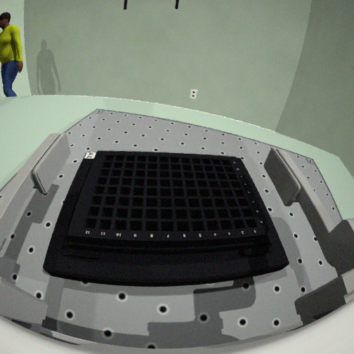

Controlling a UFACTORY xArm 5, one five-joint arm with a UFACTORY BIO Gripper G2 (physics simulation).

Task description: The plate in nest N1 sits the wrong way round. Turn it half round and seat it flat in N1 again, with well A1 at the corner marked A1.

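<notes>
The black well plate sits in the black nest, looks level, and lies below and between my fingers. The white nest label is at the nest's far left corner, seen upside down. The plate's numbers run along its near edge, upside down, from 12 at the left to 1 at the right. Its small row letters run down the right edge, so the plate's A1 corner is near right, diagonally opposite the label. My gripper is open, with one finger on each side of the plate and apart from it.
The grey perforated deck surrounds the nest, with its far edge behind. Shadows of the gripper fall on the deck at both sides and in front. A person in a yellow top stands far back left. A wall socket shows on the green wall.
</notes>
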